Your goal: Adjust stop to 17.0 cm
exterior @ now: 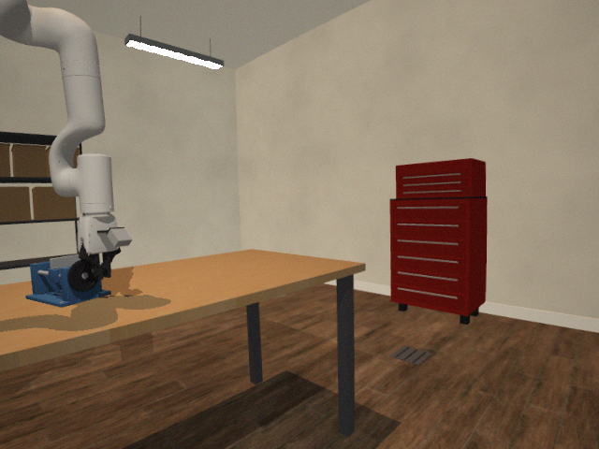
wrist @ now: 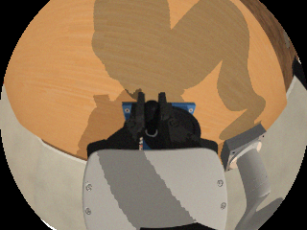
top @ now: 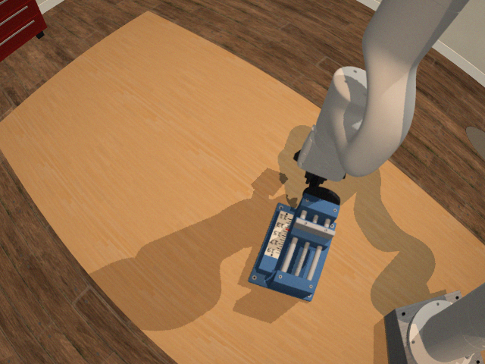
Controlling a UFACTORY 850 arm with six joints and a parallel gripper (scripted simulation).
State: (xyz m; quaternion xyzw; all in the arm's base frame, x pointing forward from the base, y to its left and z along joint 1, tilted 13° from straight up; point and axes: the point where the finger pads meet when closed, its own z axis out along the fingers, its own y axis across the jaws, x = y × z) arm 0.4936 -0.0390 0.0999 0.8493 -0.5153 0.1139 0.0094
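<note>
Now: the grey stop bar 70 mm behind my hand and 110 mm to the left of it. Round my hand: black handwheel: 20 mm behind, 20 mm to the left.
</note>
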